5 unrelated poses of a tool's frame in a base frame.
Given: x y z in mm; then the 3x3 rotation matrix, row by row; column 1 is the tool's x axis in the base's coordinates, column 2 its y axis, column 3 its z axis. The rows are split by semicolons.
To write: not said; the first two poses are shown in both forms.
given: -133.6 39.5 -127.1; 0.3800 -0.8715 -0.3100; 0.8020 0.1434 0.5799; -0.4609 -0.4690 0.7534
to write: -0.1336 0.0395 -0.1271; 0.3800 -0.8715 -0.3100; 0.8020 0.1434 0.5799; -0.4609 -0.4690 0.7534
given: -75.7 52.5 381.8; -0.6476 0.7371 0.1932; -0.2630 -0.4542 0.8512; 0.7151 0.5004 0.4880
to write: -0.0757 0.0525 0.3818; -0.6476 0.7371 0.1932; -0.2630 -0.4542 0.8512; 0.7151 0.5004 0.4880
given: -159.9 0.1 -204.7; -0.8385 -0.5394 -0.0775; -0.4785 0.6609 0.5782; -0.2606 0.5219 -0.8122
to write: -0.1599 0.0001 -0.2047; -0.8385 -0.5394 -0.0775; -0.4785 0.6609 0.5782; -0.2606 0.5219 -0.8122
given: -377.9 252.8 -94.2; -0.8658 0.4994 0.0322; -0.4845 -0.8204 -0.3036; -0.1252 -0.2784 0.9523
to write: -0.3779 0.2528 -0.0942; -0.8658 0.4994 0.0322; -0.4845 -0.8204 -0.3036; -0.1252 -0.2784 0.9523
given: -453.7 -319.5 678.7; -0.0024 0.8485 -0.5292; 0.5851 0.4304 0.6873; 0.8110 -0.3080 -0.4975
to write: -0.4537 -0.3195 0.6787; -0.0024 0.8485 -0.5292; 0.5851 0.4304 0.6873; 0.8110 -0.3080 -0.4975
